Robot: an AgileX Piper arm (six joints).
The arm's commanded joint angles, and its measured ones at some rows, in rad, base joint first. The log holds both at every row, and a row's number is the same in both.
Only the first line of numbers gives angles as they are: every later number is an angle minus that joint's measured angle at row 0.
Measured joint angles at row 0:
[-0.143 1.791 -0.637 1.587 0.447 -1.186]
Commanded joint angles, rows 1 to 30:
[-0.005 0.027 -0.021 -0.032 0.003 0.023]
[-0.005 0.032 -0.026 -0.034 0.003 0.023]
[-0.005 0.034 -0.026 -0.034 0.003 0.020]
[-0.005 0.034 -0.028 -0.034 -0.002 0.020]
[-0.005 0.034 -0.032 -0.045 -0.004 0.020]
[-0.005 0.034 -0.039 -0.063 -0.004 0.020]
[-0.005 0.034 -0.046 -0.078 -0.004 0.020]
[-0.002 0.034 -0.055 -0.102 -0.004 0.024]
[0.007 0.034 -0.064 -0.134 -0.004 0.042]
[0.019 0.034 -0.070 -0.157 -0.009 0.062]
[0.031 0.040 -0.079 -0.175 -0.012 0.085]
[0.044 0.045 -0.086 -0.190 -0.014 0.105]
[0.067 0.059 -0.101 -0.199 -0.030 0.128]
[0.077 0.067 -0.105 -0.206 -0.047 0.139]
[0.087 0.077 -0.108 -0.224 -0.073 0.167]
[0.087 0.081 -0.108 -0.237 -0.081 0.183]
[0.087 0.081 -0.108 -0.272 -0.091 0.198]
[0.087 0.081 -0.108 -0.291 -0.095 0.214]
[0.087 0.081 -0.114 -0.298 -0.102 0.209]
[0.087 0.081 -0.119 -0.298 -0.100 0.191]
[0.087 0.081 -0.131 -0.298 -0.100 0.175]
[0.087 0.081 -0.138 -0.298 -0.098 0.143]
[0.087 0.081 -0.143 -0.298 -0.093 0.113]
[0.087 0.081 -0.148 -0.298 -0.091 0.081]
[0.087 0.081 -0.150 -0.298 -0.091 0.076]
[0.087 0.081 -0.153 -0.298 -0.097 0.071]
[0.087 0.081 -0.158 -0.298 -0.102 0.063]
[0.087 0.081 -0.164 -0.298 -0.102 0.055]
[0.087 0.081 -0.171 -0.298 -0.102 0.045]
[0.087 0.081 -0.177 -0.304 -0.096 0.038]
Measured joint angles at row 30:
[0.087 0.080 -0.158 -0.291 -0.095 0.078]
